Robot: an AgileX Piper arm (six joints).
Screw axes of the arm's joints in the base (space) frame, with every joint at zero. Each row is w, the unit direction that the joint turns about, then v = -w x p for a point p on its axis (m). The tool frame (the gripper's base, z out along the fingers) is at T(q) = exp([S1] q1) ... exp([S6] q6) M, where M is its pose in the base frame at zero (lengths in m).
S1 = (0, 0, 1, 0, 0, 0)
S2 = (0, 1, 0, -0.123, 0, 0)
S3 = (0, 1, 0, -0.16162, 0, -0.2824)
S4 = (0.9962, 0, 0.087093, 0, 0.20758, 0)
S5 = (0, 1, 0, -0.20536, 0, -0.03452)
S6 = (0.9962, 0, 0.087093, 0, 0.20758, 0)
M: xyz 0.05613 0 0.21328 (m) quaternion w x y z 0.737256 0 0.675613 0
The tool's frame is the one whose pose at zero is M.
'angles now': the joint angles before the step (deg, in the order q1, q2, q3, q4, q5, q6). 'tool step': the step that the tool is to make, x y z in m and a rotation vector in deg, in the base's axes. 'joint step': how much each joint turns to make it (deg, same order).
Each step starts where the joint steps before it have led.
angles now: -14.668 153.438 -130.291 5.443 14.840 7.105
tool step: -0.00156 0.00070 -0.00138 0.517 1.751 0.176
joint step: 0.000 -0.112 -0.003 0.000 1.949 0.000
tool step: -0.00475 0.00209 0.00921 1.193 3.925 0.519
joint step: 0.001 -1.606 0.002 -0.003 5.729 0.002
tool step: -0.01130 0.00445 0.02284 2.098 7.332 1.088
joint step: -0.001 -3.440 -0.225 -0.054 11.343 -0.061
